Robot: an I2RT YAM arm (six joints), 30 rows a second.
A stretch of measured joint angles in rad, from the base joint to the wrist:
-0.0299, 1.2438, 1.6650, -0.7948, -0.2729, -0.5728
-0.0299, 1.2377, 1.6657, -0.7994, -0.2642, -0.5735
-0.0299, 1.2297, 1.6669, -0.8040, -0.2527, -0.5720
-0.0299, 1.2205, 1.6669, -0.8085, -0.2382, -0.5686
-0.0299, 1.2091, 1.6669, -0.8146, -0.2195, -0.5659
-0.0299, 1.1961, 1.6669, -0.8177, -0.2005, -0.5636
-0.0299, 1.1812, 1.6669, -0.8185, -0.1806, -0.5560
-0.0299, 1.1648, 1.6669, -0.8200, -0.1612, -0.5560
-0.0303, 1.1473, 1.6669, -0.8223, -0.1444, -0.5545
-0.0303, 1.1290, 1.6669, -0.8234, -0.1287, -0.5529
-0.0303, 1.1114, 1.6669, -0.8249, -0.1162, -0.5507
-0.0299, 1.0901, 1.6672, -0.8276, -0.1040, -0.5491
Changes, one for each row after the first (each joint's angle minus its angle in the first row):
0.0000, -0.0061, 0.0007, -0.0046, 0.0087, -0.0007
0.0000, -0.0141, 0.0019, -0.0092, 0.0202, 0.0008
0.0000, -0.0233, 0.0019, -0.0137, 0.0347, 0.0042
0.0000, -0.0347, 0.0019, -0.0198, 0.0534, 0.0069
0.0000, -0.0477, 0.0019, -0.0229, 0.0724, 0.0092
0.0000, -0.0626, 0.0019, -0.0237, 0.0923, 0.0168
0.0000, -0.0790, 0.0019, -0.0252, 0.1117, 0.0168
-0.0004, -0.0965, 0.0019, -0.0275, 0.1285, 0.0183
-0.0004, -0.1148, 0.0019, -0.0286, 0.1442, 0.0199
-0.0004, -0.1324, 0.0019, -0.0301, 0.1567, 0.0221
0.0000, -0.1537, 0.0022, -0.0328, 0.1689, 0.0237

